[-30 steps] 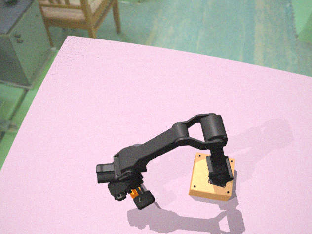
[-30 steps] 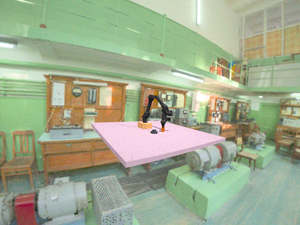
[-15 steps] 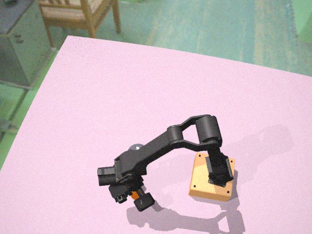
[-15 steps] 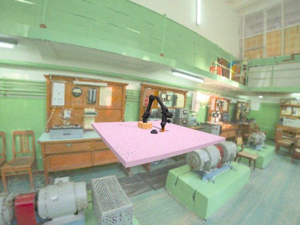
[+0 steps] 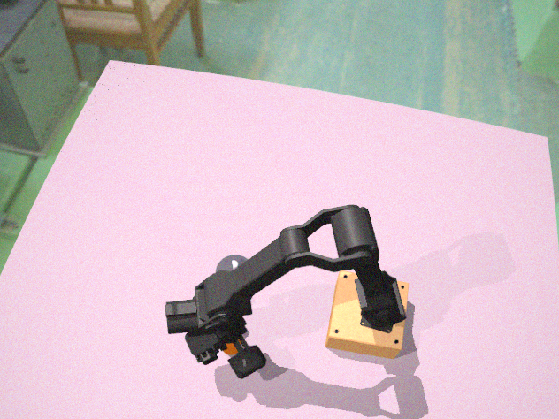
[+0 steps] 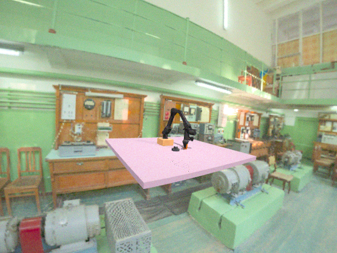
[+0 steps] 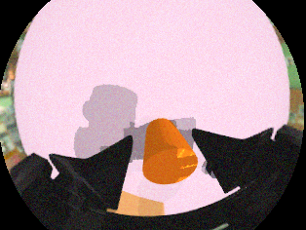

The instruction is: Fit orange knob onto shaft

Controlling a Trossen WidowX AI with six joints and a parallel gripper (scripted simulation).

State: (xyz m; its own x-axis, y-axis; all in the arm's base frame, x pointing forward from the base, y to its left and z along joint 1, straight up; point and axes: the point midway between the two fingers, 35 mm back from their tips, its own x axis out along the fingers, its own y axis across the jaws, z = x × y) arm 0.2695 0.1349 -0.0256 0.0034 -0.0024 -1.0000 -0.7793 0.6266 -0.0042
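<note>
Right now the dark round pedestal is 50 mm ahead of my gripper tip, 150 mm to the right of it and 20 mm above it. Round my gripper tip: orange knob 30 mm above.
</note>
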